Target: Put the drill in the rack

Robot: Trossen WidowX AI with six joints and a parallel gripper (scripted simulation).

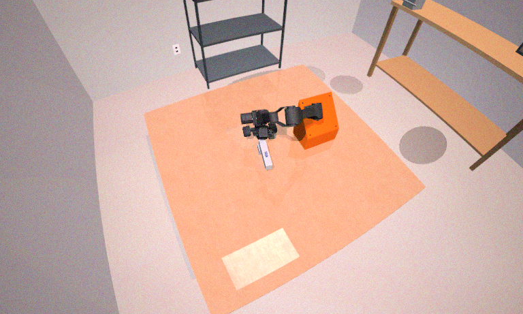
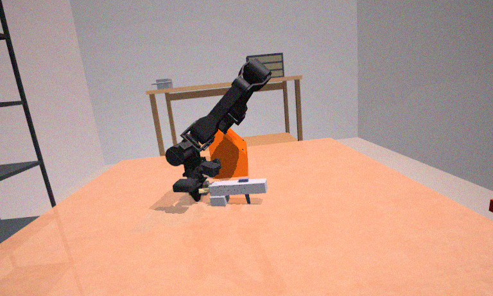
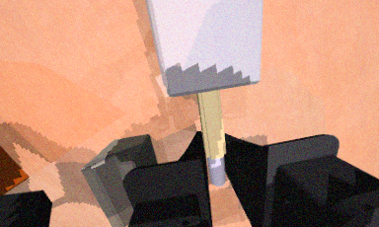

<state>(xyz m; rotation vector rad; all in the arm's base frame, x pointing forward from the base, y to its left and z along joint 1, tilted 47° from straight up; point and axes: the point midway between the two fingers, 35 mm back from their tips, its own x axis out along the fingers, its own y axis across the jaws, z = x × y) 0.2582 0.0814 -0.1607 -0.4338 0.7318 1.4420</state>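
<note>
The drill is 40 mm to the left of my gripper tip, 40 mm above it and 10 mm ahead of it. Also, from my gripper tip: rack 80 mm behind, 10 mm to the right, 10 mm above; then blue key 160 mm to the left, 40 mm above, 30 mm ahead.
</note>
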